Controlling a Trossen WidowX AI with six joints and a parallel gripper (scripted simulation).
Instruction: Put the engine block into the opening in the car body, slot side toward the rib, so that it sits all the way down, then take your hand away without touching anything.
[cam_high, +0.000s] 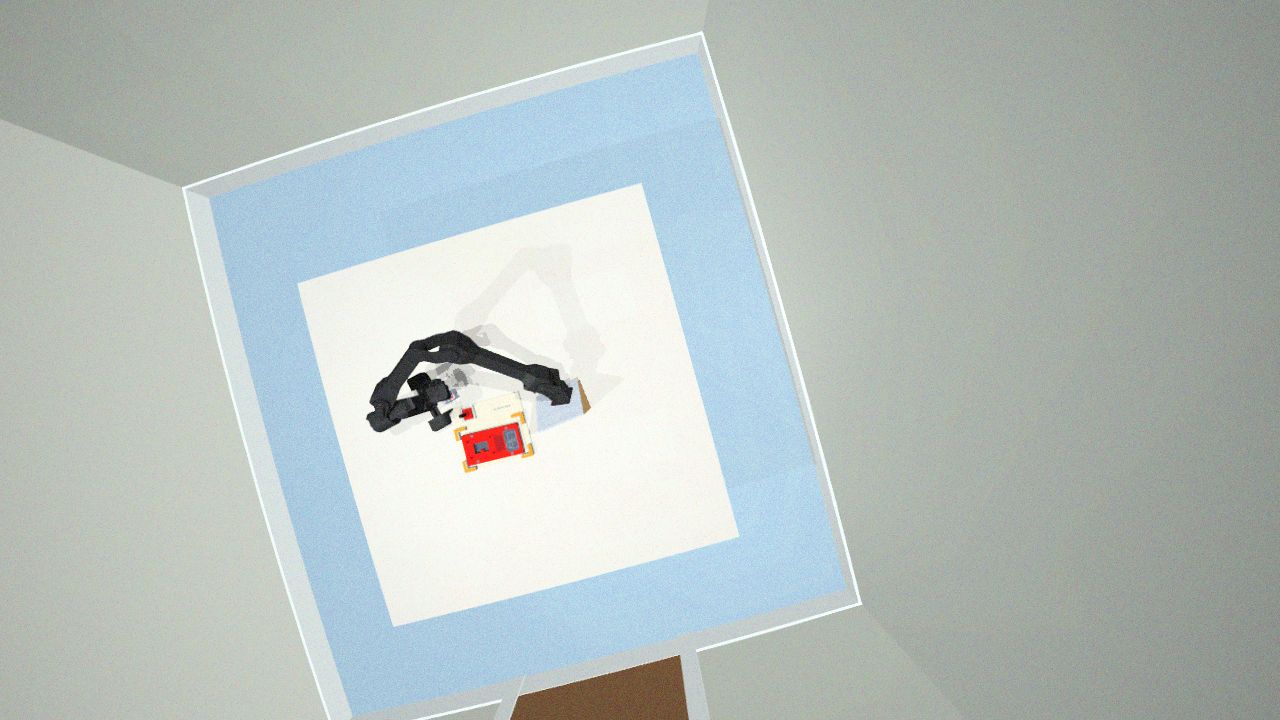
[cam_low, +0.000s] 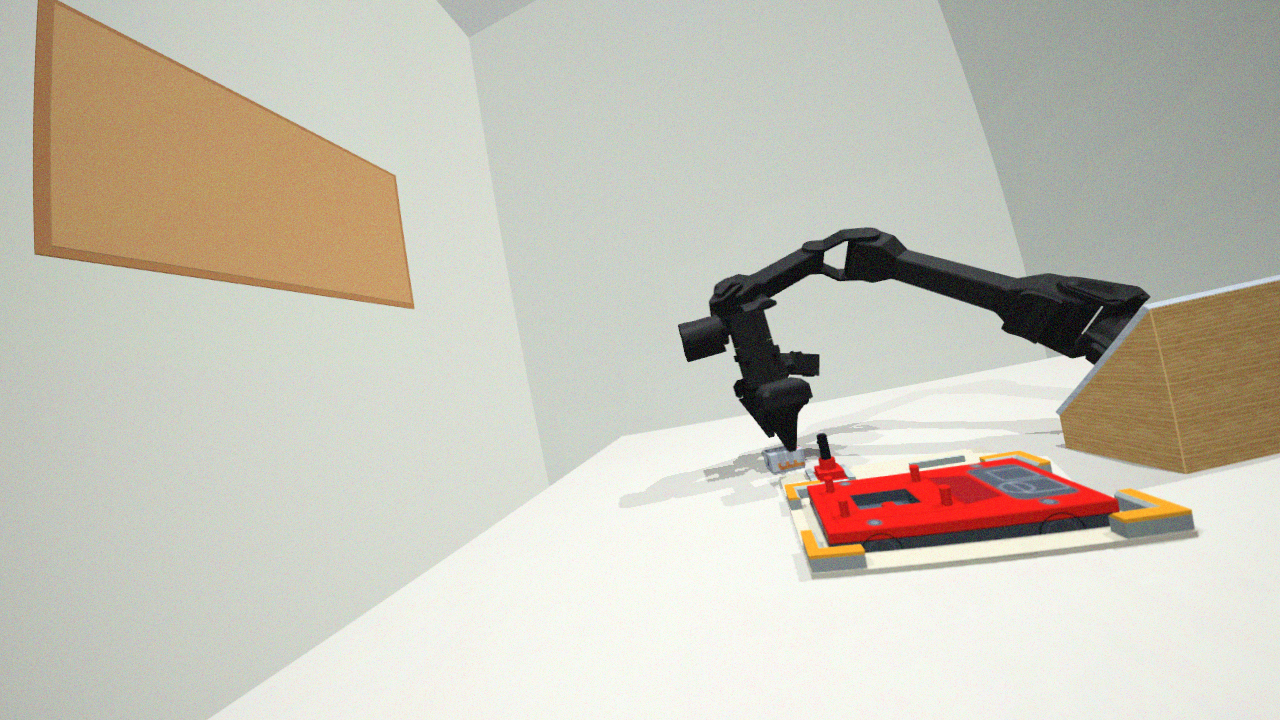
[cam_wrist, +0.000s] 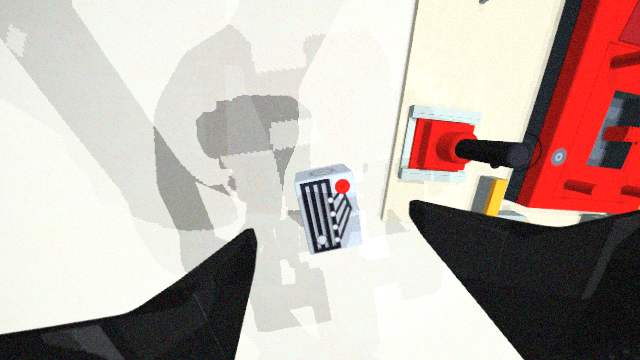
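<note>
The engine block lies 3 cm below my gripper tip and 1 cm to the right of it.
</note>
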